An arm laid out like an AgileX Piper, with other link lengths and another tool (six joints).
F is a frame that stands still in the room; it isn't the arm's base.
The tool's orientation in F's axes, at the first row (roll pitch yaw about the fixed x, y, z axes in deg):
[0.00, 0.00, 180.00]
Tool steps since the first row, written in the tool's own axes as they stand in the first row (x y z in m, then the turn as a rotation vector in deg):
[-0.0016, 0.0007, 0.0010, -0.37, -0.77, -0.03]
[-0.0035, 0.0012, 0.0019, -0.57, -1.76, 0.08]
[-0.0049, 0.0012, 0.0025, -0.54, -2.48, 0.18]
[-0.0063, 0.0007, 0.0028, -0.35, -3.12, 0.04]
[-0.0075, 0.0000, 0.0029, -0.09, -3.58, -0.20]
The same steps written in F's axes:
[0.0016, -0.0007, 0.0010, 0.37, 0.77, -0.03]
[0.0035, -0.0012, 0.0019, 0.57, 1.76, 0.08]
[0.0049, -0.0012, 0.0025, 0.54, 2.48, 0.18]
[0.0063, -0.0007, 0.0028, 0.35, 3.12, 0.04]
[0.0075, 0.0000, 0.0029, 0.09, 3.58, -0.20]

